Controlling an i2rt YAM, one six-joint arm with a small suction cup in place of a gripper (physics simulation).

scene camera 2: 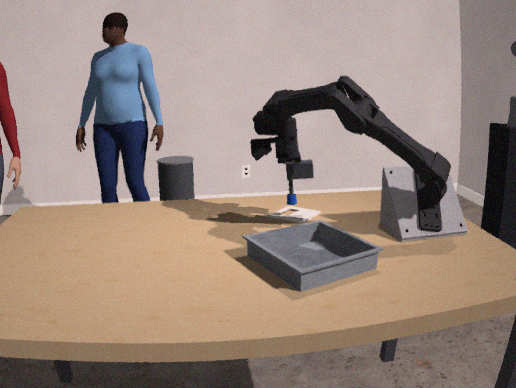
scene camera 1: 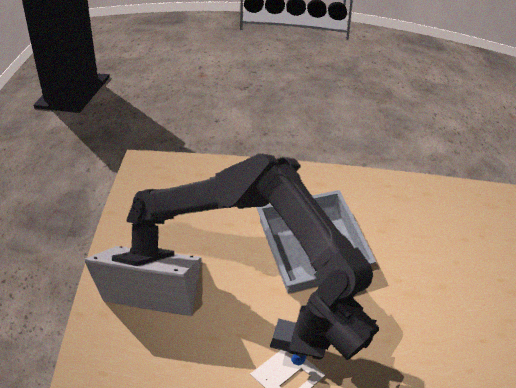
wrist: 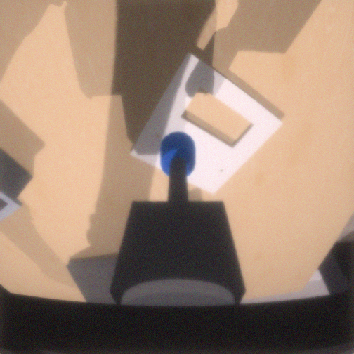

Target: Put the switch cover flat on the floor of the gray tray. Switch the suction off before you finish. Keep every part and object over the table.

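The white switch cover (scene camera 1: 272, 372) (scene camera 2: 308, 213) (wrist: 215, 162) lies flat on the table, outside the tray, with a rectangular opening through it. My blue suction cup (scene camera 1: 298, 359) (scene camera 2: 291, 199) (wrist: 178, 150) hangs close over the solid border of the cover, beside the opening and near one edge. A small gap seems to show under the cup in scene camera 2; contact is hard to tell. The suction is off and the cup holds nothing. The gray tray (scene camera 1: 300, 286) (scene camera 2: 340, 269) (wrist: 14, 172) stands apart from the cover; its visible floor bears no part.
The arm's gray base block (scene camera 1: 145, 290) (scene camera 2: 400, 215) stands on the wooden table (scene camera 1: 440, 240) (scene camera 2: 125, 280). The tray's raised walls stand between its floor and the cover. My arm passes over the tray in scene camera 1. A person (scene camera 2: 120, 85) stands behind the table.
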